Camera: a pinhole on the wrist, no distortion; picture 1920 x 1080 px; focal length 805.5 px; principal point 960.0 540.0 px. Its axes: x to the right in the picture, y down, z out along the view. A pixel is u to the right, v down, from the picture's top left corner.
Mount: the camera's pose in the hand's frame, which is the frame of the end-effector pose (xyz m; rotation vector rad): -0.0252 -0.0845 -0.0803 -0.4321 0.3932 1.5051
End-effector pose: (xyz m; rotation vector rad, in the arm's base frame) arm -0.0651 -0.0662 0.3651 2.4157 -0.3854 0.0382
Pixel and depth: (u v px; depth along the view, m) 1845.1 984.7 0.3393
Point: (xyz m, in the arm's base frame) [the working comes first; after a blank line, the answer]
In the camera's frame: 0.3728 0.1873 0.3393

-0.3814 -0.3219 0.5826
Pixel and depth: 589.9 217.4 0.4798
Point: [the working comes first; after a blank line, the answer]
In the camera's frame: -0.2205 -0.1922 0.4798

0.0571 -0.3671 0.0157
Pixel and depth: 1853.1 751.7 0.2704
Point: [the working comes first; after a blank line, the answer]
In the camera's frame: 0.2998 0.0711 0.2704

-0.2415 -0.2679 0.5493
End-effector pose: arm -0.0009 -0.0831 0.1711 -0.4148 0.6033 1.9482
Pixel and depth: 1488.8 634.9 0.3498
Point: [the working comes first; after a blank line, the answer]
In the camera's frame: 0.2296 0.0412 0.3498

-0.2381 -0.1760 0.3581
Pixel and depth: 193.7 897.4 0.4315
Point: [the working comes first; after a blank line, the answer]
In the camera's frame: -0.4105 0.1915 0.4315

0.2851 0.1081 0.6489
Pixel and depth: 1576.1 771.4 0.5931
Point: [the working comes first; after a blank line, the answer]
In the camera's frame: 0.4536 0.1704 0.5931

-0.4737 -0.3301 0.5745
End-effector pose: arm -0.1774 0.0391 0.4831 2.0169 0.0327 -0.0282
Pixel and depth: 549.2 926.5 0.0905
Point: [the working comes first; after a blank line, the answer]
In the camera's frame: -0.0462 0.0434 0.0905

-0.2518 0.0541 0.4068
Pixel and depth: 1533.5 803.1 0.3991
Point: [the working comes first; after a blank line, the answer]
In the camera's frame: 0.2842 0.1304 0.3991

-0.3184 -0.2255 0.7664
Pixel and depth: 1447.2 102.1 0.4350
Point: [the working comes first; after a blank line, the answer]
In the camera's frame: 0.2631 -0.2365 0.4350

0.0462 -0.2663 0.7249
